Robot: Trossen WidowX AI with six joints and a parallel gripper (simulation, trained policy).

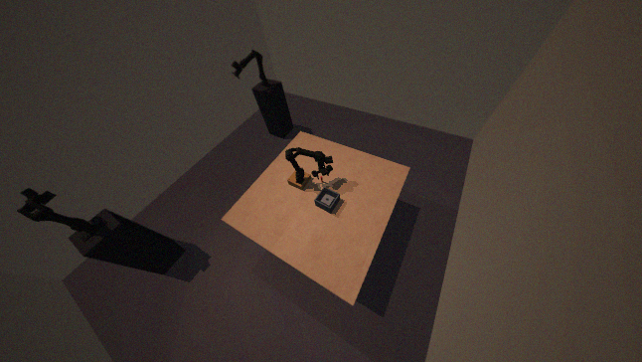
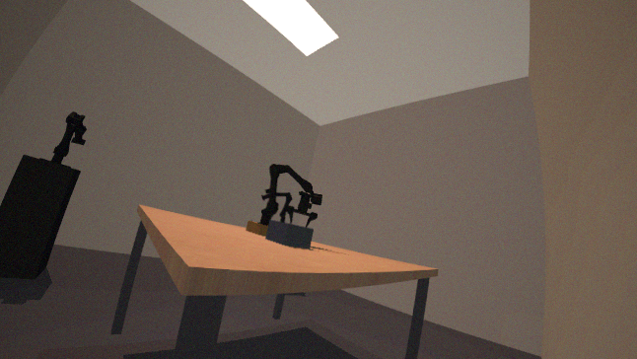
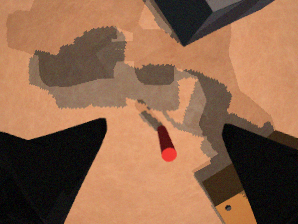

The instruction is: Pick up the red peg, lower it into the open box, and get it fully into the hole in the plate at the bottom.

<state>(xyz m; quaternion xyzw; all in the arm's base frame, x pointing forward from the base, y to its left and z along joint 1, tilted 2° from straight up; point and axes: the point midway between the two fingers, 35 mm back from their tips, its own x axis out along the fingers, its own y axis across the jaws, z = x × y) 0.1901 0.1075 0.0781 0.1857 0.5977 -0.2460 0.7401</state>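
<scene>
My gripper tip is 3 cm past the red peg, 1 cm to the right of it and 6 cm above it. The rest, counted from my gripper tip: dark box: 13 cm ahead, 16 cm to the right, 7 cm below; grey plate: 13 cm ahead, 16 cm to the right, 5 cm below.
</scene>
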